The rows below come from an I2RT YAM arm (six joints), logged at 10 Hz.
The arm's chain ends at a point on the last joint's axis. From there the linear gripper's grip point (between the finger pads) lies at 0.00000 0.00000 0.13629 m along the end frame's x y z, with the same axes.
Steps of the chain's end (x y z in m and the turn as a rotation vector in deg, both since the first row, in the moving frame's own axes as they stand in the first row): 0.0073, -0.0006, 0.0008, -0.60, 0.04, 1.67; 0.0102, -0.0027, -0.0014, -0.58, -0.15, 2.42; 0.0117, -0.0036, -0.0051, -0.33, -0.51, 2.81; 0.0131, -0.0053, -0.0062, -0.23, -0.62, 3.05; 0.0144, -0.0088, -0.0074, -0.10, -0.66, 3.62; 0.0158, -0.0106, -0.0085, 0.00, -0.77, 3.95; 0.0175, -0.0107, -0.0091, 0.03, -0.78, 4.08; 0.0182, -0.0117, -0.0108, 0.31, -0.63, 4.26; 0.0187, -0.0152, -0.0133, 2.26, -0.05, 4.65
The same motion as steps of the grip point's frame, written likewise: 0.0074, 0.0008, 0.0008, -0.60, 0.04, 1.67; 0.0098, -0.0013, -0.0014, -0.58, -0.15, 2.42; 0.0105, -0.0028, -0.0051, -0.33, -0.51, 2.81; 0.0116, -0.0048, -0.0062, -0.23, -0.62, 3.05; 0.0128, -0.0086, -0.0074, -0.10, -0.66, 3.62; 0.0140, -0.0107, -0.0085, 0.00, -0.77, 3.95; 0.0156, -0.0108, -0.0091, 0.03, -0.78, 4.08; 0.0167, -0.0125, -0.0108, 0.31, -0.63, 4.26; 0.0188, -0.0206, -0.0134, 2.26, -0.05, 4.65
